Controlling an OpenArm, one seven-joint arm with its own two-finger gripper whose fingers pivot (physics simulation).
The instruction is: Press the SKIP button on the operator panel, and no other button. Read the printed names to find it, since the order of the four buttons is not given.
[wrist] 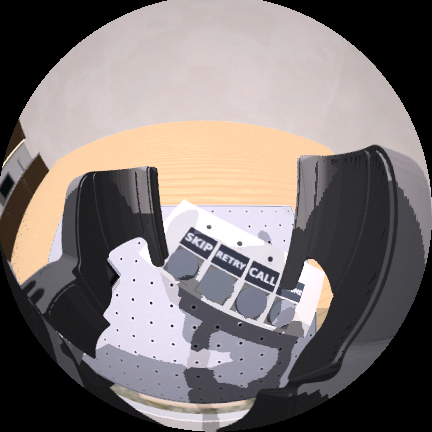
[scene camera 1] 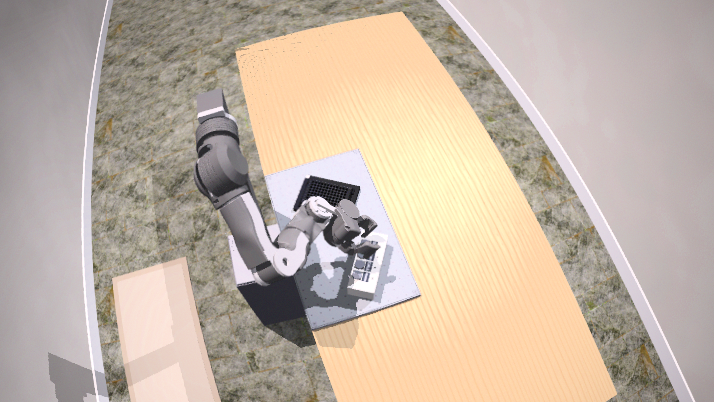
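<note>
The white operator panel (scene camera 1: 361,291) (wrist: 223,236) lies tilted across the wrist view, with four grey buttons in a row. From the left they are the round SKIP button (wrist: 182,263) beneath its dark SKIP label (wrist: 198,241), the squarish RETRY button (wrist: 216,286), the round CALL button (wrist: 251,301) and a fourth button (wrist: 283,313), whose label is partly hidden by the right finger. My gripper (scene camera 1: 375,236) (wrist: 219,219) is partly open and empty, over the panel's upper end in the scene view. In the wrist view, its left finger is just left of the SKIP button; contact cannot be told.
A black gridded tray (scene camera 1: 330,191) lies on the pale perforated board (scene camera 1: 345,162) (wrist: 145,312), partly behind the arm in the scene view. The board rests on the wooden table (scene camera 1: 450,210) (wrist: 200,150). A dark-sided box (scene camera 1: 275,305) stands beside the board at the arm's elbow.
</note>
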